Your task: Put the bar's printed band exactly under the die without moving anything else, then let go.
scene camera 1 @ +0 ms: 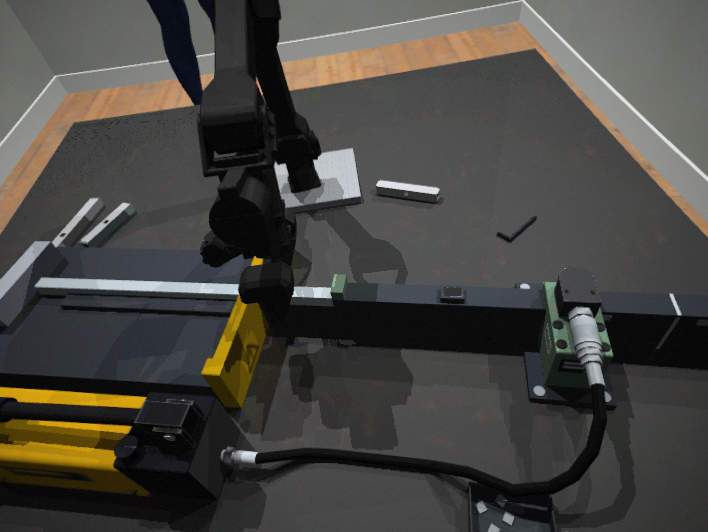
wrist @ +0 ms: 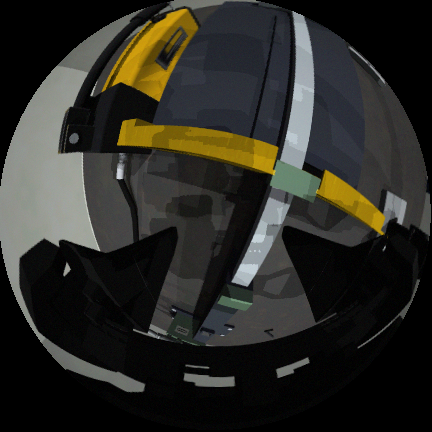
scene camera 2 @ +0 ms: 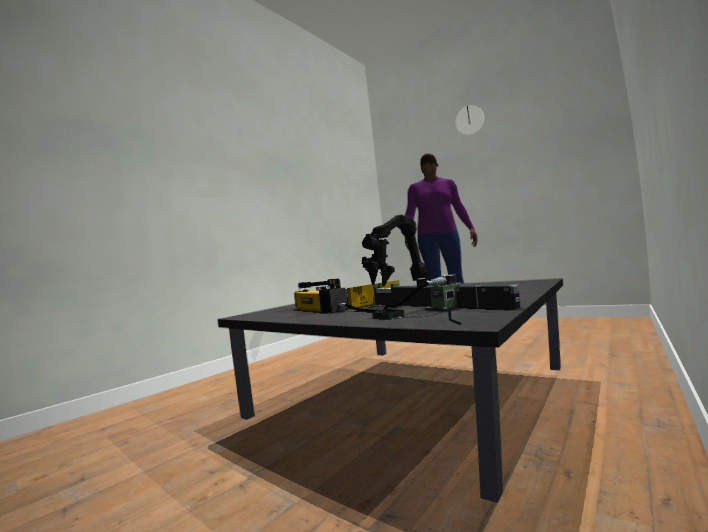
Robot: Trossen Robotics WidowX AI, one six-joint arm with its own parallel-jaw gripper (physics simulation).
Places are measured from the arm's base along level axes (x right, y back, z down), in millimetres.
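Pixels of known places: gripper, fingertip midpoint: (scene camera 1: 283, 300) (wrist: 231, 232) (scene camera 2: 378, 285); arm's base at its link origin: (scene camera 1: 304, 182) (wrist: 389, 231).
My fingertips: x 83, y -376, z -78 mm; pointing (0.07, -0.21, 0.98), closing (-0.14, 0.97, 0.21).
Note:
Ahead of a thing's pixels: the offset from my fingertips to its top centre. "*": to the spot under its first point.
A long silver bar (scene camera 1: 137, 286) (wrist: 301, 90) lies along the dark rail (scene camera 1: 400, 320), through the gap in the yellow guard @[* dx +65, dy -28, dz +38 mm] (scene camera 1: 248, 343) (wrist: 200, 140). Its right end meets a green block @[* dx -82, dy -11, dz -7 mm] (scene camera 1: 339, 287) (wrist: 235, 301). Another green block (wrist: 295, 181) sits over the bar at the guard; the arm hides it in scene camera 1. I cannot make out the printed band or name the die for certain. My gripper (scene camera 1: 280, 306) (scene camera 2: 380, 282) (wrist: 231, 232) is open and empty, low over the bar's stretch between the two green blocks, one finger on each side in the wrist view.
A green unit @[* dx -311, dy -198, dz +16 mm] (scene camera 1: 558, 360) (scene camera 2: 443, 297) with a black cylindrical head @[* dx -361, dy -136, dz -33 mm] (scene camera 1: 576, 286) stands beside the rail. A black cable @[* dx -95, dy -233, dz +74 mm] (scene camera 1: 400, 459) runs to the yellow machine @[* dx +272, dy -140, dz +3 mm] (scene camera 1: 68, 457). A small dark box (scene camera 1: 452, 294), hex key @[dx -423, dy +94, dz +80 mm] (scene camera 1: 516, 228), loose bar @[dx -274, dy +258, dz +66 mm] (scene camera 1: 407, 191) and chip tray @[* dx -230, dy -334, dz +65 mm] (scene camera 1: 552, 514) also show.

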